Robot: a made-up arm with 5 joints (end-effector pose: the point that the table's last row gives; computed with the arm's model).
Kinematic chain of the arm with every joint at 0, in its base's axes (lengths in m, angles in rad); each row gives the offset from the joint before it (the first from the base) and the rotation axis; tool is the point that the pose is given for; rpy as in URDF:
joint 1: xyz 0.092 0 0.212 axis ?
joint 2: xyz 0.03 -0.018 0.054 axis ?
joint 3: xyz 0.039 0 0.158 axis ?
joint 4: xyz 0.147 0 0.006 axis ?
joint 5: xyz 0.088 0.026 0 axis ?
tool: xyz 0 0 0 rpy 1.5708 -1.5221 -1.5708
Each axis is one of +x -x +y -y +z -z.
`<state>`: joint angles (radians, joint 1 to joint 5).
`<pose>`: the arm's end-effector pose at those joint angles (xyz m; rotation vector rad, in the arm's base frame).
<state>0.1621 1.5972 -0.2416 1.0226 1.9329</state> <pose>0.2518 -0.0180 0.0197 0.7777 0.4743 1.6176</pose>
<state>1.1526 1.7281 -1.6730 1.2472 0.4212</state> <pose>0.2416 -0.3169 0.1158 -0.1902 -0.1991 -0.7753</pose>
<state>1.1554 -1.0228 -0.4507 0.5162 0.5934</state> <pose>0.0890 0.0266 0.6004 -1.9127 -1.6801 -0.2424</pose>
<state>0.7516 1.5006 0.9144 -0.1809 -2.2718</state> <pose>0.1196 -0.0148 0.0667 -0.7079 0.7092 -2.9081</pose>
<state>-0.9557 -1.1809 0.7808 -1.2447 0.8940</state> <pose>0.1000 0.0252 0.5127 -0.1707 3.0896 0.0898</pose>
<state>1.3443 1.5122 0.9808 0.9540 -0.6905</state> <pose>0.0981 0.0090 0.1692 0.6383 2.0450 -1.3561</pose>
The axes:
joint 1: -z
joint 2: +y
joint 3: +y
joint 4: +y
joint 5: -x

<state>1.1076 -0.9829 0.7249 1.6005 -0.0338</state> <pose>0.1352 -0.0686 0.3437 -0.1188 -0.2112 -1.1847</pose>
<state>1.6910 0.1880 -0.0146 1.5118 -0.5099</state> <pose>0.0719 -0.2329 0.3071 0.0765 0.1203 -2.2466</pose>
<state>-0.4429 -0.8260 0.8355 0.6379 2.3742</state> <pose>0.2309 0.0747 0.3533 -1.0253 -0.7468 2.5050</pose>
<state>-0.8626 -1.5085 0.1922 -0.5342 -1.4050</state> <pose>0.0089 -0.0847 0.5431 -2.6306 1.1516 -0.1177</pose>
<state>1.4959 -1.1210 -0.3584 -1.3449 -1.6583</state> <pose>0.0871 0.1716 0.5442 0.2650 -2.5018 1.8209</pose>
